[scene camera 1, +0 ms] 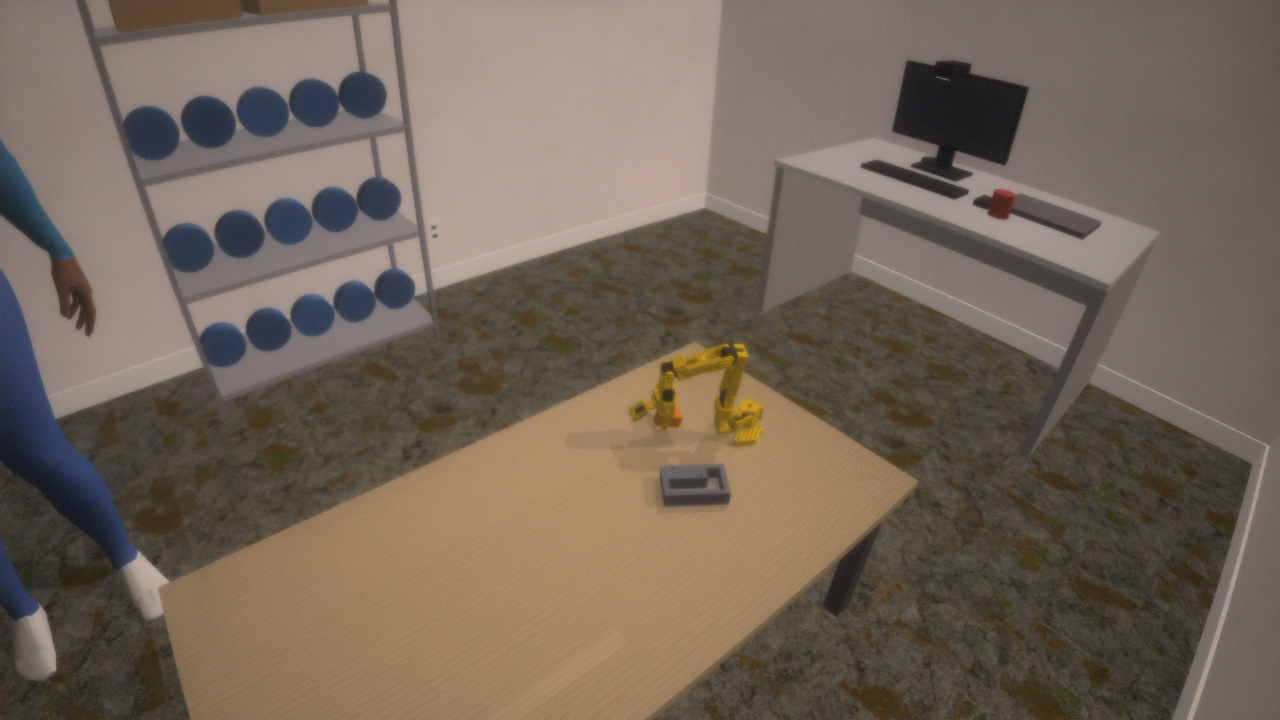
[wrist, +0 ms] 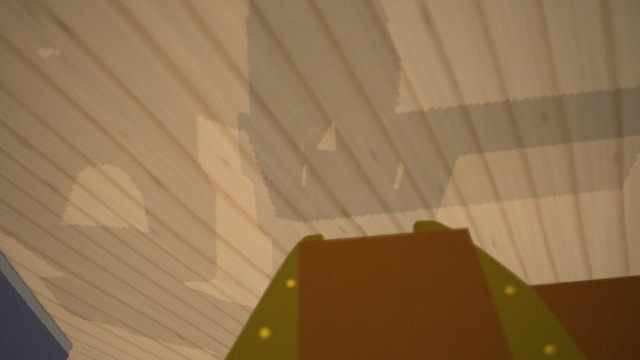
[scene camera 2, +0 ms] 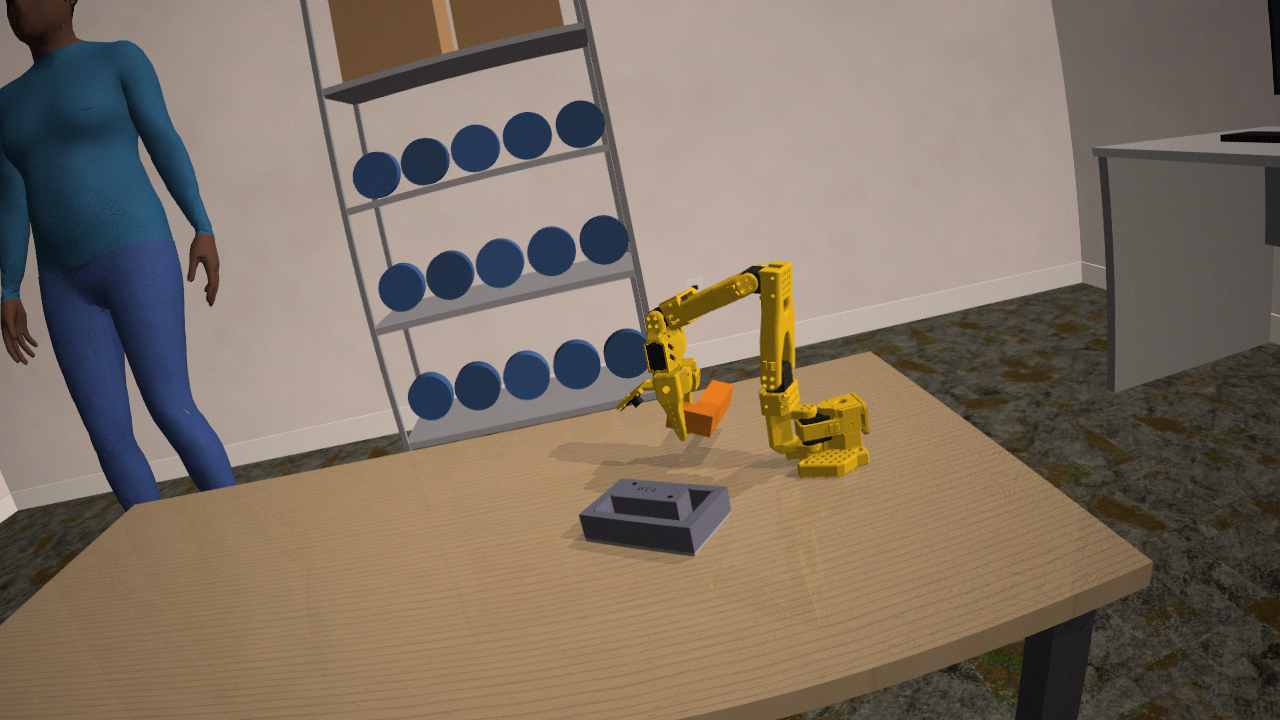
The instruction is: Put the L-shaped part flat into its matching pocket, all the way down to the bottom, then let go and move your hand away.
The gripper touches an orange L-shaped part [scene camera 2: 702, 418]. Further things: a grey pocket block [scene camera 2: 678, 518].
The orange L-shaped part shows as well in the wrist view [wrist: 422, 288]. The grey pocket block shows as well in scene camera 1 [scene camera 1: 702, 484].
